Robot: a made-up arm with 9 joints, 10 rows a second.
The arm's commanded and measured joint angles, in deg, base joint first. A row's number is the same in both.
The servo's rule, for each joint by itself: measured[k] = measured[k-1] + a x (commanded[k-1-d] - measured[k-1]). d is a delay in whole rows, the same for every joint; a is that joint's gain. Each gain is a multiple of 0.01, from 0.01 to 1. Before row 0 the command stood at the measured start. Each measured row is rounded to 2 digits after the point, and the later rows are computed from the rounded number. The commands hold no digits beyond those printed.
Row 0, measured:
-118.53, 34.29, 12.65, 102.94, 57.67, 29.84, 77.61, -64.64, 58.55
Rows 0 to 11, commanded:
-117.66, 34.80, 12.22, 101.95, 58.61, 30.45, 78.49, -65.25, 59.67
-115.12, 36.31, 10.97, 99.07, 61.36, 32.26, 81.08, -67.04, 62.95
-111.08, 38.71, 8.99, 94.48, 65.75, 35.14, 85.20, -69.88, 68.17
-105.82, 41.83, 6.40, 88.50, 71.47, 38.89, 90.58, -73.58, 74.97
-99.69, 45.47, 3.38, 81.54, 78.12, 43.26, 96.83, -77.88, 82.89
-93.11, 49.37, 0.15, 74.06, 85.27, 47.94, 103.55, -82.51, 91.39
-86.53, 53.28, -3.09, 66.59, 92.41, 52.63, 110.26, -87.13, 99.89
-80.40, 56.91, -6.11, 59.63, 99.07, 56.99, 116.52, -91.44, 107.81
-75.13, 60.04, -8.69, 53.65, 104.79, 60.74, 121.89, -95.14, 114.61
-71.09, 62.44, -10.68, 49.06, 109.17, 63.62, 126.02, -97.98, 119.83
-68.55, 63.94, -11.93, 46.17, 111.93, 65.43, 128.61, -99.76, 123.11
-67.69, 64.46, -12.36, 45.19, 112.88, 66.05, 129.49, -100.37, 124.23
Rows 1 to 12, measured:
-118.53, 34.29, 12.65, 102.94, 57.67, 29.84, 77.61, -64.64, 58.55
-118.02, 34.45, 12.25, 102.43, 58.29, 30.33, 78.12, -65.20, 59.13
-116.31, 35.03, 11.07, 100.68, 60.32, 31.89, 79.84, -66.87, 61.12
-113.22, 36.17, 9.16, 97.46, 63.90, 34.52, 82.95, -69.61, 64.79
-108.85, 37.92, 6.62, 92.80, 68.90, 38.06, 87.38, -73.22, 70.08
-103.45, 40.26, 3.64, 86.94, 74.99, 42.27, 92.86, -77.46, 76.74
-97.35, 43.08, 0.43, 80.24, 81.77, 46.86, 99.06, -82.06, 84.36
-90.97, 46.24, -2.81, 73.14, 88.79, 51.53, 105.56, -86.67, 92.44
-84.73, 49.55, -5.85, 66.11, 95.57, 55.95, 111.92, -91.01, 100.43
-79.07, 52.80, -8.46, 59.63, 101.66, 59.83, 117.70, -94.77, 107.80
-74.36, 55.79, -10.50, 54.13, 106.62, 62.90, 122.53, -97.69, 114.06
-70.93, 58.32, -11.82, 49.99, 110.12, 64.95, 126.06, -99.57, 118.77
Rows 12 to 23, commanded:
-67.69, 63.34, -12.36, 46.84, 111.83, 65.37, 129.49, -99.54, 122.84
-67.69, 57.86, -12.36, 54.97, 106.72, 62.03, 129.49, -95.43, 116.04
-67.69, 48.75, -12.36, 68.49, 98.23, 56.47, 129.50, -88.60, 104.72
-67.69, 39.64, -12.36, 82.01, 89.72, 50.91, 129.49, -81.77, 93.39
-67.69, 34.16, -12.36, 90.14, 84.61, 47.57, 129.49, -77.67, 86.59
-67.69, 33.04, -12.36, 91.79, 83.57, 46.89, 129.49, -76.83, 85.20
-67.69, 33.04, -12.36, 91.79, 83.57, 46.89, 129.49, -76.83, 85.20
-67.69, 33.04, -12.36, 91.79, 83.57, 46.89, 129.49, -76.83, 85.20
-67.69, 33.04, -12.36, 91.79, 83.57, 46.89, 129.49, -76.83, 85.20
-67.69, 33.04, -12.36, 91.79, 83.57, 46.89, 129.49, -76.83, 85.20
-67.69, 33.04, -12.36, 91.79, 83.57, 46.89, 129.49, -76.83, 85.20
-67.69, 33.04, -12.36, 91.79, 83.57, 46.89, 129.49, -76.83, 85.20
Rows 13 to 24, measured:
-69.02, 60.22, -12.32, 47.49, 111.94, 65.84, 128.05, -100.30, 121.61
-68.24, 61.19, -12.36, 47.15, 111.87, 65.46, 128.89, -99.61, 122.25
-67.92, 60.16, -12.36, 51.22, 108.47, 62.68, 129.24, -95.81, 119.02
-67.78, 56.62, -12.36, 60.20, 101.71, 57.65, 129.39, -89.25, 111.58
-67.73, 51.36, -12.36, 71.54, 93.80, 52.19, 129.45, -82.44, 102.12
-67.71, 46.03, -12.36, 81.21, 87.73, 48.45, 129.47, -78.10, 94.04
-67.70, 42.00, -12.36, 86.71, 84.98, 47.19, 129.48, -76.94, 89.44
-67.69, 39.22, -12.36, 89.35, 84.05, 46.95, 129.49, -76.84, 87.24
-67.69, 37.30, -12.36, 90.62, 83.73, 46.90, 129.49, -76.83, 86.18
-67.69, 35.98, -12.36, 91.23, 83.62, 46.89, 129.49, -76.83, 85.67
-67.69, 35.07, -12.36, 91.52, 83.59, 46.89, 129.49, -76.83, 85.43
-67.69, 34.44, -12.36, 91.66, 83.58, 46.89, 129.49, -76.83, 85.31

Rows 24 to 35, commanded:
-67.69, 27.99, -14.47, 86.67, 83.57, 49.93, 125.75, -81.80, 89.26
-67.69, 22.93, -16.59, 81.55, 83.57, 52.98, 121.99, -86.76, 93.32
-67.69, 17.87, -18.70, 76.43, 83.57, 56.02, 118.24, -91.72, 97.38
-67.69, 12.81, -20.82, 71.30, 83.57, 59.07, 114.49, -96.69, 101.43
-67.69, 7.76, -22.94, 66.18, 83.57, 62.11, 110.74, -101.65, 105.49
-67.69, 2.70, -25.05, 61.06, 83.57, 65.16, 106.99, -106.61, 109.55
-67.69, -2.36, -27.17, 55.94, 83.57, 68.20, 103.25, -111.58, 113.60
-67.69, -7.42, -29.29, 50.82, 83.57, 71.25, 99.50, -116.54, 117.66
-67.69, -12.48, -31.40, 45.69, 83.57, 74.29, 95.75, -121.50, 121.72
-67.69, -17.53, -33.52, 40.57, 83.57, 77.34, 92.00, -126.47, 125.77
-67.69, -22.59, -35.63, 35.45, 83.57, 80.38, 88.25, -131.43, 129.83
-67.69, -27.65, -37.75, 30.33, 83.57, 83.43, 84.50, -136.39, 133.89
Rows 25 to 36, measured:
-67.69, 34.01, -12.36, 91.73, 83.57, 46.89, 129.49, -76.83, 85.25
-67.69, 32.14, -14.30, 89.10, 83.57, 49.35, 127.32, -81.35, 87.34
-67.69, 29.28, -16.41, 85.17, 83.57, 52.29, 124.23, -86.27, 90.45
-67.69, 25.74, -18.52, 80.63, 83.57, 55.31, 120.76, -91.23, 94.05
-67.69, 21.73, -20.64, 75.78, 83.57, 58.36, 117.12, -96.20, 97.89
-67.69, 17.40, -22.76, 70.79, 83.57, 61.40, 113.42, -101.16, 101.84
-67.69, 12.84, -24.87, 65.73, 83.57, 64.45, 109.69, -106.12, 105.85
-67.69, 8.13, -26.99, 60.64, 83.57, 67.49, 105.95, -111.09, 109.88
-67.69, 3.31, -29.11, 55.53, 83.57, 70.54, 102.21, -116.05, 113.93
-67.69, -1.58, -31.22, 50.41, 83.57, 73.58, 98.46, -121.01, 117.98
-67.69, -6.52, -33.34, 45.29, 83.57, 76.63, 94.71, -125.98, 122.03
-67.69, -11.50, -35.45, 40.17, 83.57, 79.67, 90.96, -130.94, 126.09

